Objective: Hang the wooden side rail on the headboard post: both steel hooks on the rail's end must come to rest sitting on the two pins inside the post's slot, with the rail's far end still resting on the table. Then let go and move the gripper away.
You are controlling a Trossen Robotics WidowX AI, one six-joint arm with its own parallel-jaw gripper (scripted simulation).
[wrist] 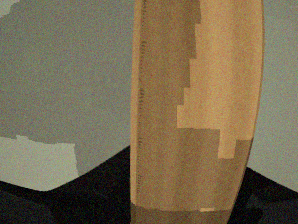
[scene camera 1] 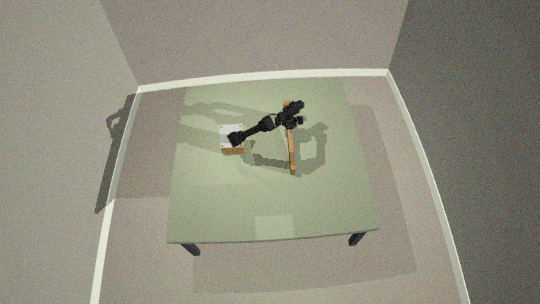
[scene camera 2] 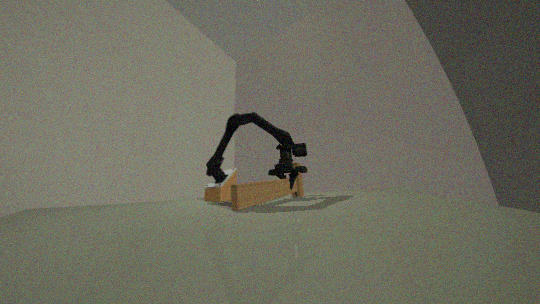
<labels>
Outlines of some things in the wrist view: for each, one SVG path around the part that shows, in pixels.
My gripper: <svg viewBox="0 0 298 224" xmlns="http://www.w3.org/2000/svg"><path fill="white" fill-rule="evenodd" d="M246 167L237 201L235 201L233 210L231 210L231 216L227 220L227 224L298 224L298 192L275 183L269 177L266 179L263 175L259 175L258 172ZM130 145L118 152L117 155L98 165L98 167L90 169L88 173L84 173L81 177L57 186L55 189L45 190L45 192L44 190L40 192L40 190L25 188L25 186L4 183L4 181L0 180L0 224L130 224L132 222L130 221L129 185Z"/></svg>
A wooden side rail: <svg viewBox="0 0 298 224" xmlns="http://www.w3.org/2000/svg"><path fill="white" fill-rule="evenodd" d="M134 0L132 119L130 119L130 221L132 221L132 224L227 224L227 220L231 216L231 210L233 210L235 201L237 201L243 176L245 176L247 160L249 160L251 145L253 145L255 124L257 124L259 103L261 103L263 63L265 63L263 61L263 57L265 57L265 18L263 18L265 16L263 12L265 11L263 11L263 0Z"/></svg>
</labels>
